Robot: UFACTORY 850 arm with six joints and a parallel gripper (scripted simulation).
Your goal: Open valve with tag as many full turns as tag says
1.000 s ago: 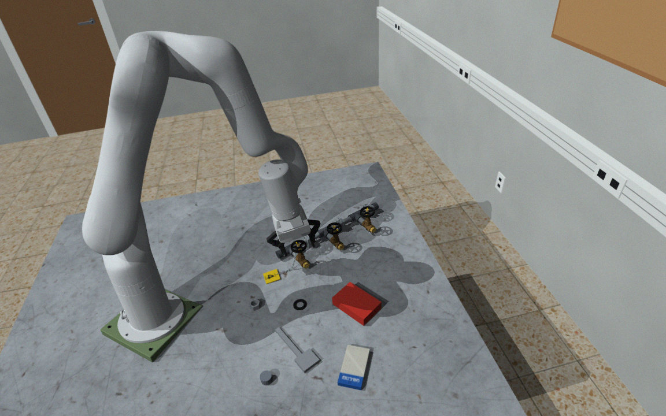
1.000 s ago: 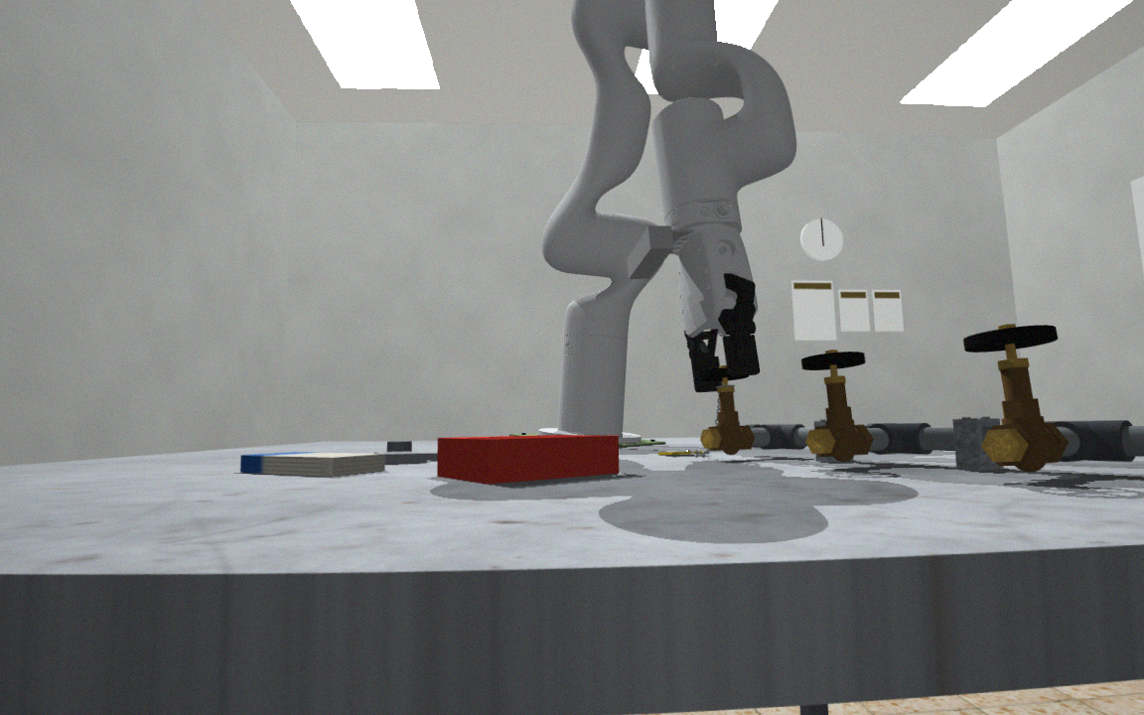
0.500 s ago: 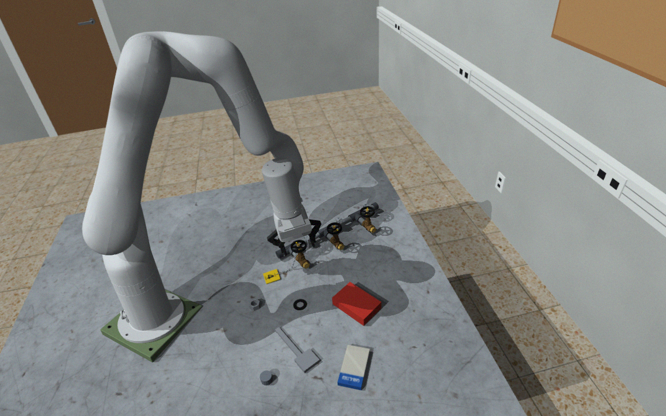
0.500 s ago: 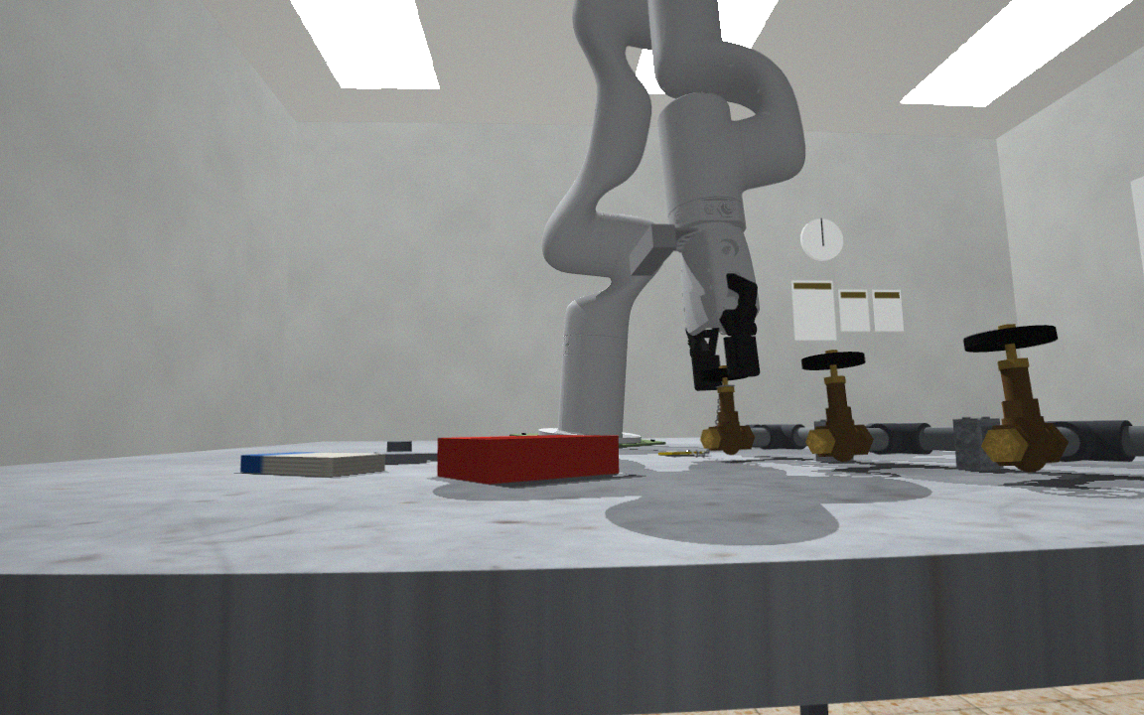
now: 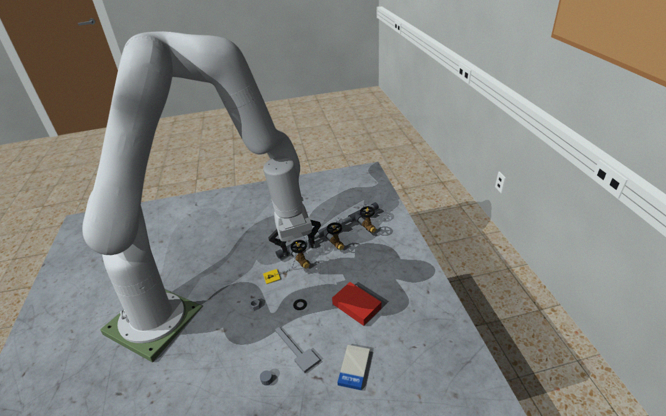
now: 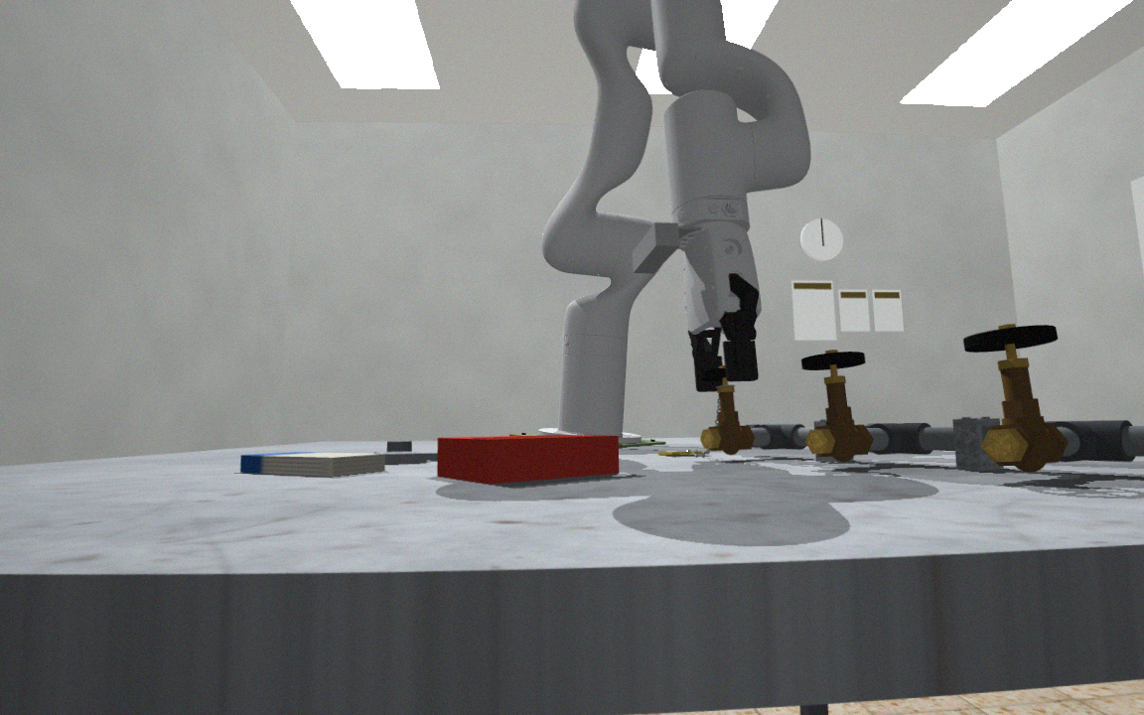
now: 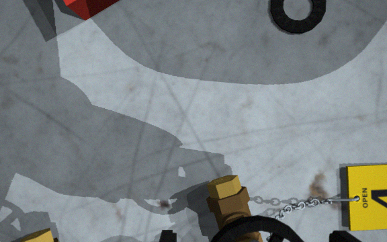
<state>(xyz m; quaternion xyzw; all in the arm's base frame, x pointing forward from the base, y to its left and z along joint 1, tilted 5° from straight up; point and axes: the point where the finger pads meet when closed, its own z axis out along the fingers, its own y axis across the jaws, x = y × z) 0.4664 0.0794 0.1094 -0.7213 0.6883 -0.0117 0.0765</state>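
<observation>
Right now my hand is 90 mm past the yellow tag, 90 mm above it and 20 mm to the left of it. Round my hand: black washer 160 mm to the right, 90 mm below, 40 mm behind; red block 210 mm to the right, 130 mm ahead, 70 mm below; grey nut 170 mm behind, 120 mm to the right, 80 mm below.
</observation>
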